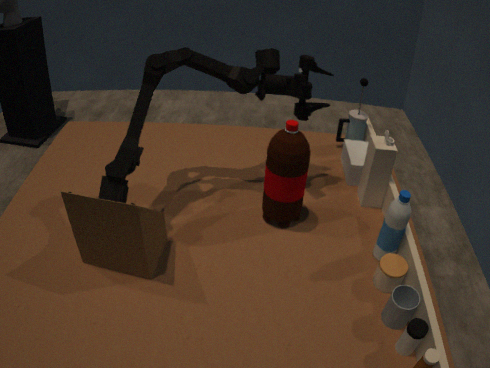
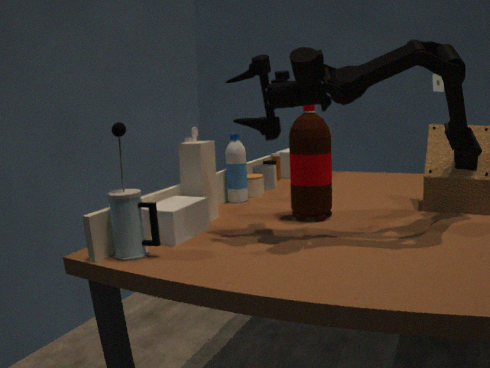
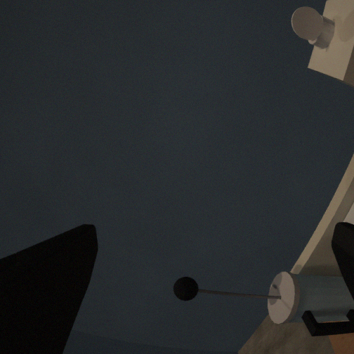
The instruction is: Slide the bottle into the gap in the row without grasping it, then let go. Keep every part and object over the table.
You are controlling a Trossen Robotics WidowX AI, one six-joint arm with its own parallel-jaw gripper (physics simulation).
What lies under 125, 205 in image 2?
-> A handled mug.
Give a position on a blue-capped water bottle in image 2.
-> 236, 170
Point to an orange-lidded jar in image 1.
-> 392, 268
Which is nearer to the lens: the brown bottle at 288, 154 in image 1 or the white box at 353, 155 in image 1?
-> The brown bottle.
